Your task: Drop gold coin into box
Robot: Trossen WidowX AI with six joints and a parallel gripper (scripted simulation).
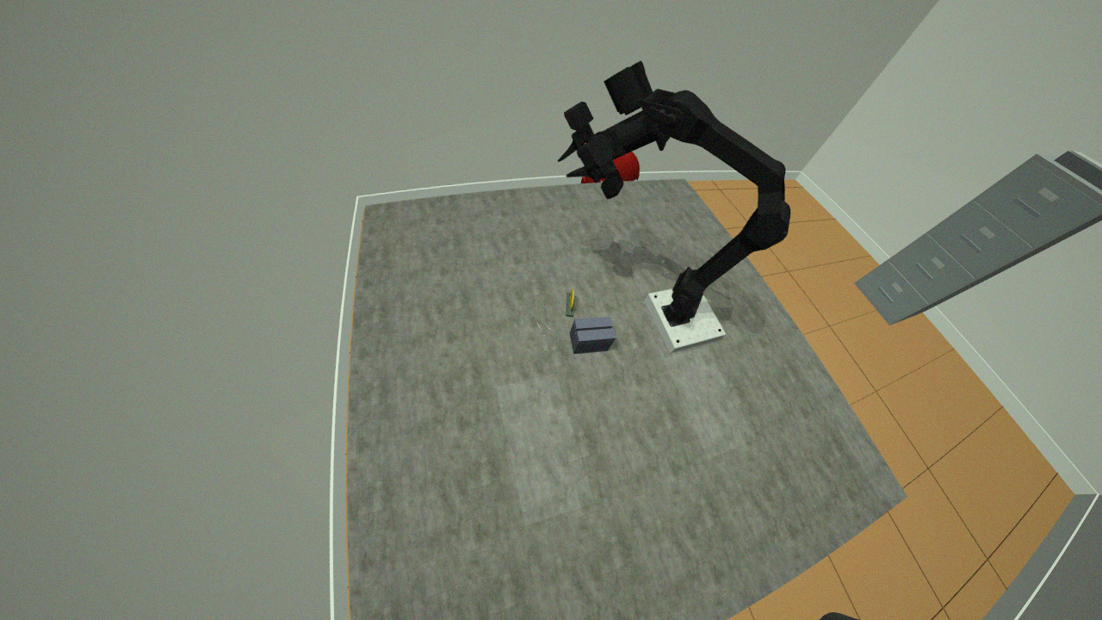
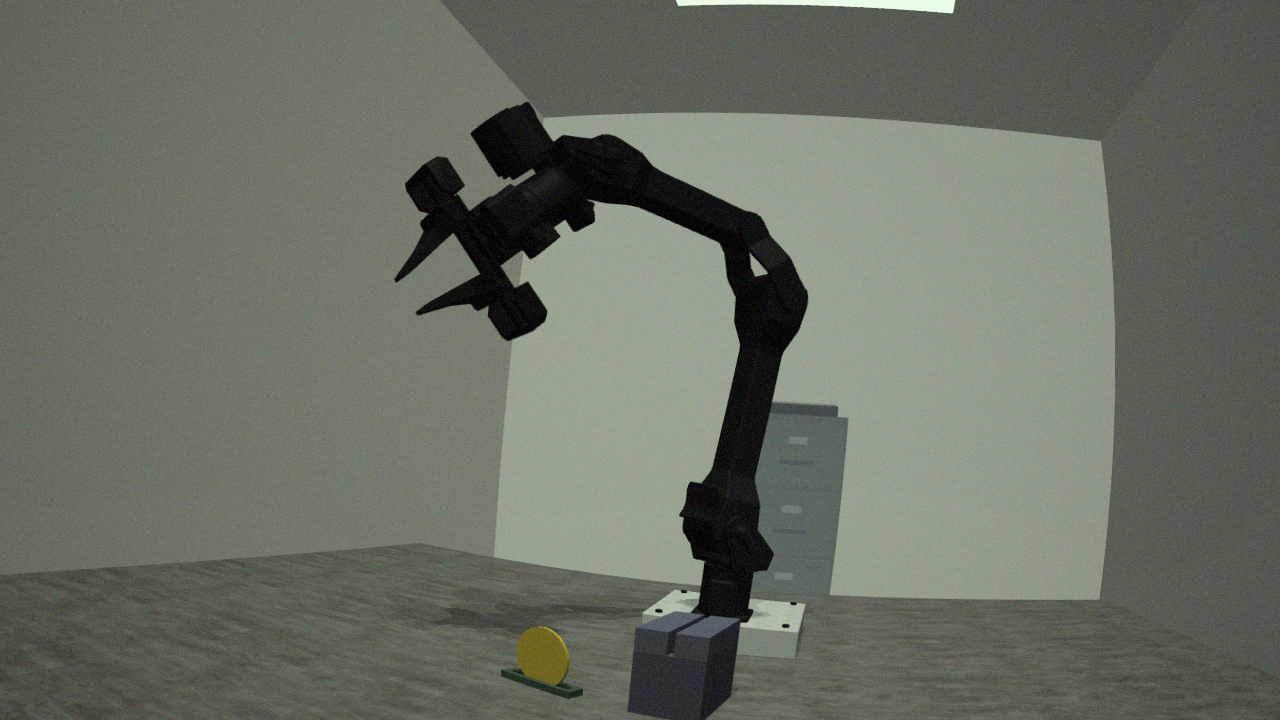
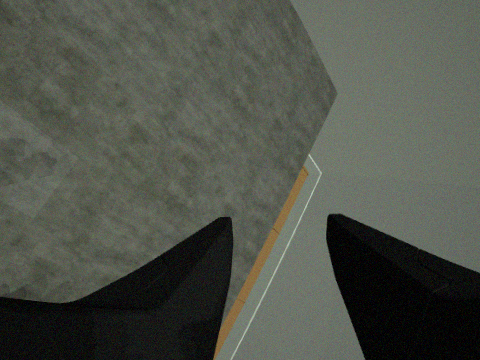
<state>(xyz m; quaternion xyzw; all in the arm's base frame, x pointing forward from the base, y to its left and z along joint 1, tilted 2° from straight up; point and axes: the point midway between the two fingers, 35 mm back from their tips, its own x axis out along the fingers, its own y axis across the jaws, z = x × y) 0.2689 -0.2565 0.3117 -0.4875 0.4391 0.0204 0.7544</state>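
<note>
My gripper tip is now 20 mm past the gold coin, 150 mm to the right of it and 300 mm above it.
</note>
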